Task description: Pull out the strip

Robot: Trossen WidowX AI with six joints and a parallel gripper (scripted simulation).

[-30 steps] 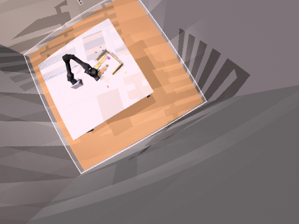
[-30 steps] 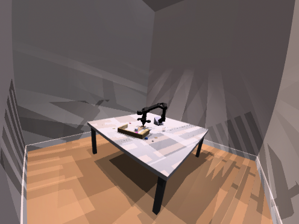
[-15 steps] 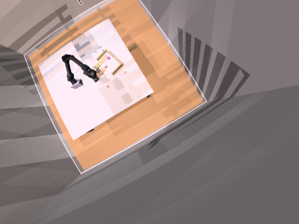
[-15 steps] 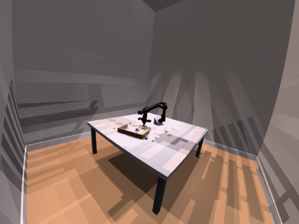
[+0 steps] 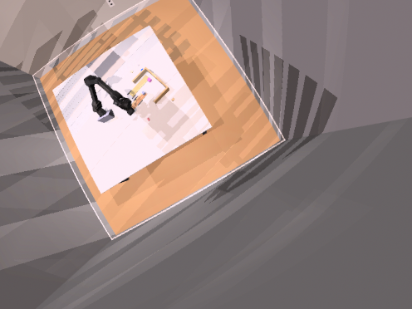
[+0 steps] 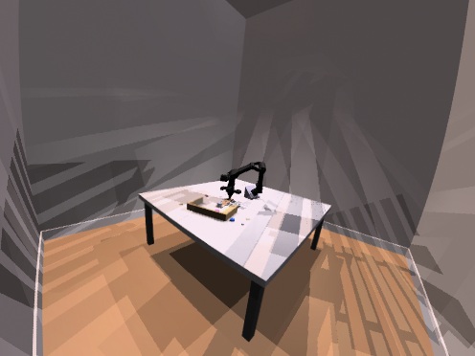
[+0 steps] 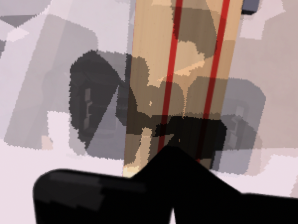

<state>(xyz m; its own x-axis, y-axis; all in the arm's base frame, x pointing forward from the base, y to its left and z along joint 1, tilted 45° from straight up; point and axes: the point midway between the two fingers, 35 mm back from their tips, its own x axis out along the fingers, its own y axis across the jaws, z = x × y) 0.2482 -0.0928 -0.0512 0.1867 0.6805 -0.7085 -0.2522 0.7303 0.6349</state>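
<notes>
The green cross-hatched strip is 20 cm ahead of my gripper tip and 16 cm to the left of it.
</notes>
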